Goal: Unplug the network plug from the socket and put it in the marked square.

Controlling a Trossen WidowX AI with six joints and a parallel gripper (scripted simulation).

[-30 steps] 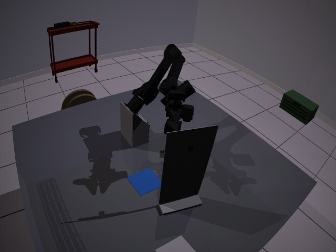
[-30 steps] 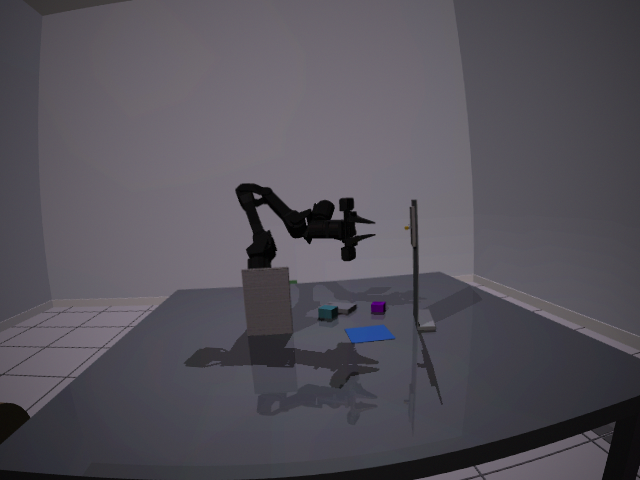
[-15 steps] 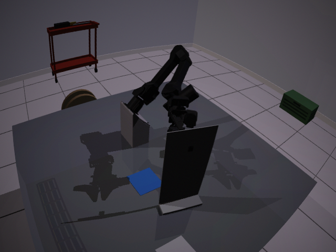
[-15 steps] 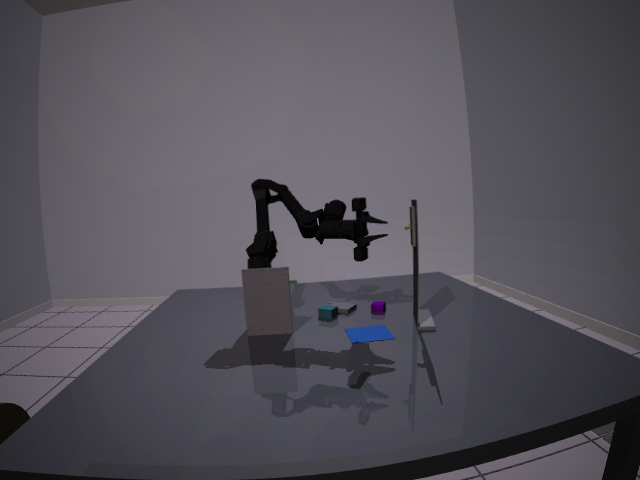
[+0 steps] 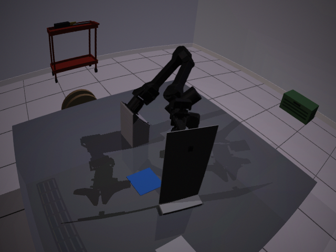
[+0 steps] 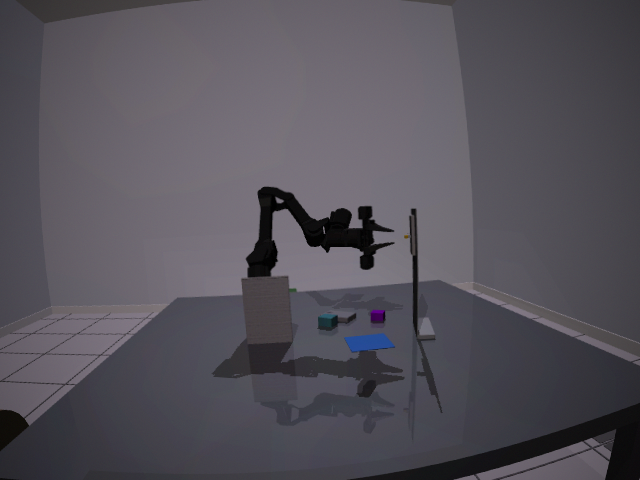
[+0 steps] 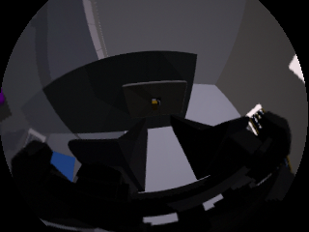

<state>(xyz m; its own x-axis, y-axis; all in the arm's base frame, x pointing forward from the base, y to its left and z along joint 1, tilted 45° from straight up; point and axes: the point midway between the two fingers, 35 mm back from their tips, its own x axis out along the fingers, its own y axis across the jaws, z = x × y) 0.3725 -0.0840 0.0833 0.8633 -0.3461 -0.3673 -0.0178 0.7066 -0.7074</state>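
Now: gripper tip 5 cm short of the yellowish network plug and 1 cm to the left of it. Round my gripper tip: upright dark panel (7 cm ahead, 2 cm to the right, 12 cm below); then blue marked square (10 cm behind, 8 cm to the right, 29 cm below); then purple cube (2 cm behind, 14 cm to the left, 27 cm below).
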